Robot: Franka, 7 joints.
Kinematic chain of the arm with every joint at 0, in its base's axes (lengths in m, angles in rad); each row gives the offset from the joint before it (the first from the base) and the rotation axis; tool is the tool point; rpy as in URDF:
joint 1: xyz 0 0 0.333 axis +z
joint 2: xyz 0 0 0 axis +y
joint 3: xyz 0 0 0.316 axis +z
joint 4: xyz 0.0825 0 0 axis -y
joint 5: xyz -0.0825 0 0.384 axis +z
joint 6: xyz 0 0 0 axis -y
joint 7: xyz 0.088 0 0 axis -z
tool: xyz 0 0 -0.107 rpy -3.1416 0 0
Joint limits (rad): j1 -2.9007..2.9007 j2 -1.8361..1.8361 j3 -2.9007..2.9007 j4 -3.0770..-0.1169 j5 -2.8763..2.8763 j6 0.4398..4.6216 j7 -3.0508..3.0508
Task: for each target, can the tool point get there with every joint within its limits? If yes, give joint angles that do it. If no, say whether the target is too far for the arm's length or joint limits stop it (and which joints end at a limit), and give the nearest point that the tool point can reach.
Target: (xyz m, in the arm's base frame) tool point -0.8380 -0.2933 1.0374
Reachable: no: too far | nearest point -0.6343 -0.2220 0.8662 | short by 0.275 m
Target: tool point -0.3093 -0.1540 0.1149
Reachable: yes | joints 2.1867 -1.4482 2.2432 -2.5358 2.3558 2.9691 -0.9286
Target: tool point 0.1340 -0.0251 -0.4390
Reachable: no: joint limits stop it (at a limit: joint 2) | nearest point 0.1561 -0.0292 -0.3460 | short by 0.096 m
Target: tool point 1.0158 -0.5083 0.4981
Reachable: no: too far | nearest point 0.7592 -0.3799 0.4564 | short by 0.290 m
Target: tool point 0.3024 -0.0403 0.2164
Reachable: yes | joints 1.4259 0.0093 -1.8025 -2.7233 0.8678 1.6674 -2.1604
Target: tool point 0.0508 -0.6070 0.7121
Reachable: yes | joints -2.0707 1.0576 2.1994 -0.9653 -1.8674 0.7989 2.1645
